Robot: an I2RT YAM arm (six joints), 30 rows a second.
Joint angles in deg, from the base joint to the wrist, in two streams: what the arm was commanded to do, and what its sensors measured. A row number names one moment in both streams.
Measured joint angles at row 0:
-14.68, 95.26, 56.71, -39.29, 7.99, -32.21
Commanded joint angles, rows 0 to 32:
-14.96, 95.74, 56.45, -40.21, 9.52, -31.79
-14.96, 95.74, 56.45, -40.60, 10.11, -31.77
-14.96, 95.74, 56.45, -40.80, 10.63, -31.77
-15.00, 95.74, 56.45, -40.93, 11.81, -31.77
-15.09, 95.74, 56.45, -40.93, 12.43, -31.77
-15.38, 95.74, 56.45, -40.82, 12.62, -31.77
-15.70, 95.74, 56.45, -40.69, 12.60, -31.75
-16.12, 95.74, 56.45, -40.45, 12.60, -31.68
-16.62, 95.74, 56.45, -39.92, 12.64, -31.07
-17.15, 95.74, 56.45, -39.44, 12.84, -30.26
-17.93, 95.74, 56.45, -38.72, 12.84, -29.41
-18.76, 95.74, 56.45, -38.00, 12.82, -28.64
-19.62, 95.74, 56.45, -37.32, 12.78, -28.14
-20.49, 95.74, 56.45, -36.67, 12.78, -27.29
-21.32, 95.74, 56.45, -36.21, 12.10, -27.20
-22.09, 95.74, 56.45, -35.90, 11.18, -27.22
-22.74, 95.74, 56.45, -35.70, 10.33, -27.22
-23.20, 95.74, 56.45, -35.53, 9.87, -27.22
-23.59, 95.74, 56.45, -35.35, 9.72, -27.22
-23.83, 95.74, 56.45, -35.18, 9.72, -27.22
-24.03, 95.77, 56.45, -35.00, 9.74, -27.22
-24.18, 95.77, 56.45, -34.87, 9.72, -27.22
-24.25, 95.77, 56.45, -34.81, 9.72, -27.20
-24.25, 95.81, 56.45, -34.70, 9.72, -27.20
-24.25, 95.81, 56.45, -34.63, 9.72, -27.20
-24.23, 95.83, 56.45, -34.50, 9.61, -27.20
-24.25, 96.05, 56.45, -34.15, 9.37, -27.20
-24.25, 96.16, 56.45, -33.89, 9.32, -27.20
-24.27, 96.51, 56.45, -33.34, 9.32, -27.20
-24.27, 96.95, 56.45, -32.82, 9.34, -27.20
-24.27, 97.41, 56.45, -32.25, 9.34, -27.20
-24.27, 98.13, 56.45, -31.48, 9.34, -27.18
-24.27, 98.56, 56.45, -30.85, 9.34, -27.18
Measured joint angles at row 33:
-23.97, 96.16, 56.71, -32.38, 10.31, -28.12
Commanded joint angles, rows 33 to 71:
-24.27, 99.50, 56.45, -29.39, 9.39, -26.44
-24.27, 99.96, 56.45, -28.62, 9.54, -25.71
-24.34, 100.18, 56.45, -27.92, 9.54, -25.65
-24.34, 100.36, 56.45, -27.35, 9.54, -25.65
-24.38, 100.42, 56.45, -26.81, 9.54, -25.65
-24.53, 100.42, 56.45, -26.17, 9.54, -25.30
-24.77, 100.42, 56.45, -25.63, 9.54, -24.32
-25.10, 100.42, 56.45, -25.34, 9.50, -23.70
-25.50, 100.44, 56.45, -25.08, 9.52, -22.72
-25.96, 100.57, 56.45, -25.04, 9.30, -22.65
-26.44, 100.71, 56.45, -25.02, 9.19, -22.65
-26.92, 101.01, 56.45, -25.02, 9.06, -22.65
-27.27, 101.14, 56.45, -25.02, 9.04, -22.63
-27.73, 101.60, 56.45, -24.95, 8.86, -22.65
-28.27, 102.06, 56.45, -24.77, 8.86, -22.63
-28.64, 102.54, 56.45, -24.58, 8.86, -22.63
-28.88, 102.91, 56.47, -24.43, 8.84, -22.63
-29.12, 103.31, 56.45, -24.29, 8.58, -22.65
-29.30, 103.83, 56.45, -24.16, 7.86, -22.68
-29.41, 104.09, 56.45, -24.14, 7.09, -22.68
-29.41, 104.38, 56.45, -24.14, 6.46, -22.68
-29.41, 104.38, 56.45, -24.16, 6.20, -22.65
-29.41, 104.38, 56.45, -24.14, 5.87, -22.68
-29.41, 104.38, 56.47, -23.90, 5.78, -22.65
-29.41, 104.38, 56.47, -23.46, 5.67, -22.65
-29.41, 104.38, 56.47, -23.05, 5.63, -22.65
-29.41, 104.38, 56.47, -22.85, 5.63, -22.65
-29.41, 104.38, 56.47, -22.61, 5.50, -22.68
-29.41, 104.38, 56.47, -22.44, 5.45, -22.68
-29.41, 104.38, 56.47, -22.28, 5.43, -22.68
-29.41, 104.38, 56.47, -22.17, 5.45, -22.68
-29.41, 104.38, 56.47, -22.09, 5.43, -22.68
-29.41, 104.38, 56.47, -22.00, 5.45, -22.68
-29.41, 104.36, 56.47, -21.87, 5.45, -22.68
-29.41, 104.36, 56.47, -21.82, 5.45, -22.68
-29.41, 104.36, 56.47, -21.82, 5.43, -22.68
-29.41, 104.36, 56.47, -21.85, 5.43, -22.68
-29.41, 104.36, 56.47, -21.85, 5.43, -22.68
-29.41, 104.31, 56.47, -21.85, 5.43, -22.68
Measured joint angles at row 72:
-29.21, 103.57, 56.73, -22.06, 6.61, -22.98
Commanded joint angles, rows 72 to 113:
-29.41, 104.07, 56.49, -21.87, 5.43, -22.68
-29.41, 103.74, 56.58, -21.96, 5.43, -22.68
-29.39, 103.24, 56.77, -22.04, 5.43, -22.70
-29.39, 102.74, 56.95, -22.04, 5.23, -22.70
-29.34, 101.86, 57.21, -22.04, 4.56, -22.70
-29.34, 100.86, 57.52, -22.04, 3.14, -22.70
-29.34, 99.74, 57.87, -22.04, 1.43, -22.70
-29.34, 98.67, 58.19, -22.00, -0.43, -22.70
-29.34, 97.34, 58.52, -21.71, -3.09, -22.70
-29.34, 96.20, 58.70, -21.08, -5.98, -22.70
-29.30, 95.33, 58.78, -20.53, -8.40, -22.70
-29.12, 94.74, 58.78, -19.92, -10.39, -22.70
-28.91, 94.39, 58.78, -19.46, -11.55, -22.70
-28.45, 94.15, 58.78, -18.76, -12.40, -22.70
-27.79, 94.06, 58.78, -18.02, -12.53, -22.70
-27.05, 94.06, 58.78, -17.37, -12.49, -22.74
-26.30, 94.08, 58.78, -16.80, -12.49, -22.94
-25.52, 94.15, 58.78, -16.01, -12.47, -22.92
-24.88, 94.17, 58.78, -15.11, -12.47, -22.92
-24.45, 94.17, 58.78, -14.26, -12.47, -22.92
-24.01, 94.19, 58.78, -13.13, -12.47, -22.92
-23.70, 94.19, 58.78, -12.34, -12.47, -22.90
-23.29, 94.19, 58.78, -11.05, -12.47, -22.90
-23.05, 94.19, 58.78, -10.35, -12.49, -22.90
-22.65, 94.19, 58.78, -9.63, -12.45, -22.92
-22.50, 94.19, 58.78, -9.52, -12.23, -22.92
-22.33, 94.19, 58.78, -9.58, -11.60, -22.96
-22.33, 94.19, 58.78, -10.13, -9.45, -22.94
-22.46, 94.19, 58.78, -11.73, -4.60, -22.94
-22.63, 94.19, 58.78, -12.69, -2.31, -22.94
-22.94, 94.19, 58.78, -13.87, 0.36, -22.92
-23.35, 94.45, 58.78, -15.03, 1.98, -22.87
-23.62, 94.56, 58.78, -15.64, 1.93, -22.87
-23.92, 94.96, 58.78, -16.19, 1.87, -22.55
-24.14, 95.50, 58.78, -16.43, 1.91, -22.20
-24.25, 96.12, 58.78, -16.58, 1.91, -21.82
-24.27, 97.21, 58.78, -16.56, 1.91, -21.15
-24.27, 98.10, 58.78, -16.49, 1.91, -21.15
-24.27, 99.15, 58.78, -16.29, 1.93, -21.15
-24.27, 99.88, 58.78, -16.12, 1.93, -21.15
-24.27, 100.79, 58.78, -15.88, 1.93, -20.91
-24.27, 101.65, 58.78, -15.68, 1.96, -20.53
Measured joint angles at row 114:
-24.23, 97.69, 58.15, -16.21, 0.54, -22.48
